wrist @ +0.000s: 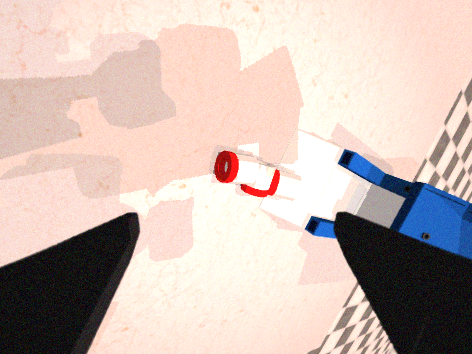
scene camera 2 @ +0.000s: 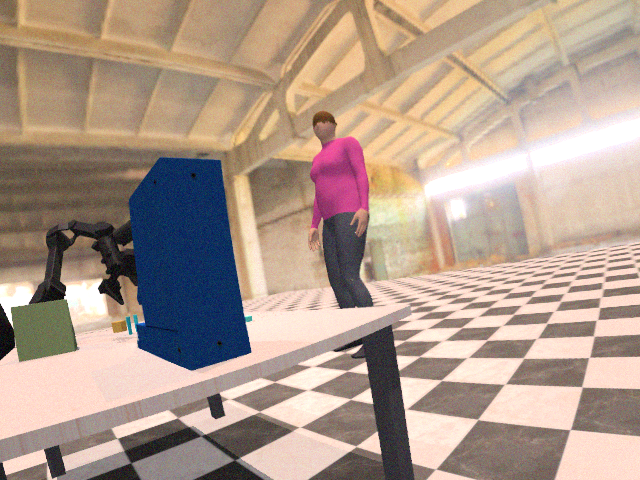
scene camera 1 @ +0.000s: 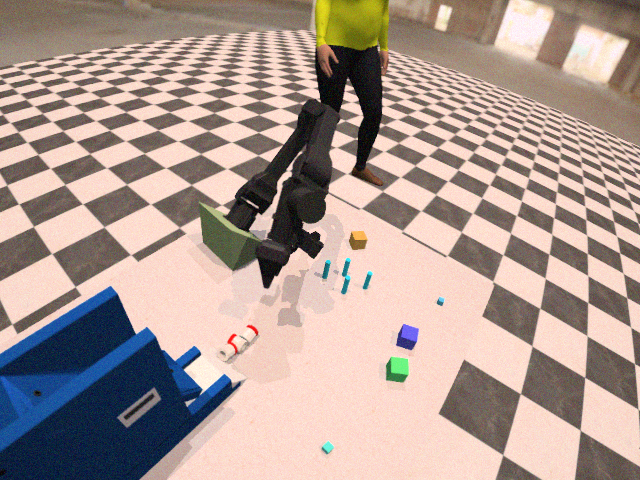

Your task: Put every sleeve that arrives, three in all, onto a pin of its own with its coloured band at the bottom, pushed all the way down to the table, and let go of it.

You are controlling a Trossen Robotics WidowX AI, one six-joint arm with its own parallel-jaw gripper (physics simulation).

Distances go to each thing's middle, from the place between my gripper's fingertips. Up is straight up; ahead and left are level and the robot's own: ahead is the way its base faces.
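The blue dispenser (scene camera 1: 88,390) is there for me to see, 34 cm to the right of my hand, 2 cm ahead of it and 3 cm above it.
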